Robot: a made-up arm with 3 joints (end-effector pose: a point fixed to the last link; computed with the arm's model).
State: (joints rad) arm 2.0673 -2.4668 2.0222
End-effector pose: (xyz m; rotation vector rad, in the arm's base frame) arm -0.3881 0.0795 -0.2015 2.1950 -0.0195 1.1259
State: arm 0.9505 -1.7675 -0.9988
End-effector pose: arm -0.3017 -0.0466 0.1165 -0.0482 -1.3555 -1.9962
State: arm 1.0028 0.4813 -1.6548
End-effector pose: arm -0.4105 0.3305 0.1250 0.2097 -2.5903 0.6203
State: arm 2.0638 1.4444 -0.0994
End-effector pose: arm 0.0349 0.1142 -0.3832 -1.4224 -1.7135 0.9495
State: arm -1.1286 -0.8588 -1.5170
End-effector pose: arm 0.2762 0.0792 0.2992 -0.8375 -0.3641 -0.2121
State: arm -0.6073 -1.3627 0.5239
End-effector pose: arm 0.0044 0.2576 0.3960 -0.0595 0.9435 -1.4264
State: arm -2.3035 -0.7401 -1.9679
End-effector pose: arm 0.3448 0.1055 -0.1325 -0.6280 0.3201 0.3980
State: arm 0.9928 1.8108 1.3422
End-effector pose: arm -0.5287 -0.0988 -0.0263 -1.6719 0.2480 0.7134
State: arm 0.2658 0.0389 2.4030
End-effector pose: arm -0.5136 0.2613 0.5142 -0.0461 2.1369 0.0111
